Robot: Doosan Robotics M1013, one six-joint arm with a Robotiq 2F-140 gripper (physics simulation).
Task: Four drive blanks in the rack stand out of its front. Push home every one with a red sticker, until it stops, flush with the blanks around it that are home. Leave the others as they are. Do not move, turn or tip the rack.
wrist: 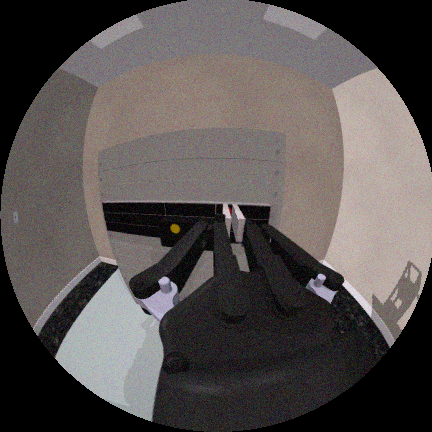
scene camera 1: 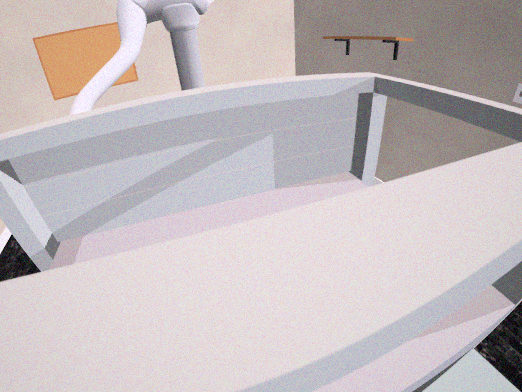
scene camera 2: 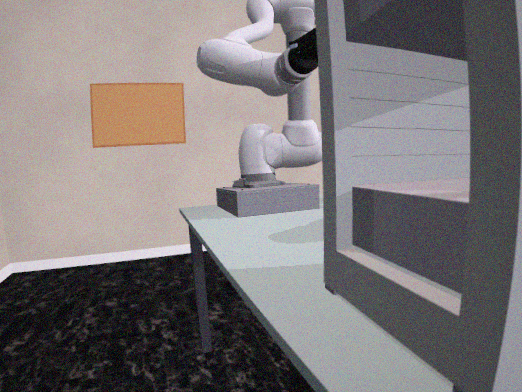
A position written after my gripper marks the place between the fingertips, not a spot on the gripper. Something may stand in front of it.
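I can see my gripper point(wrist: 228, 212). I also see a grey rack point(scene camera 1: 233, 230), and the same grey rack point(scene camera 2: 416, 86) is visible to me there as well.
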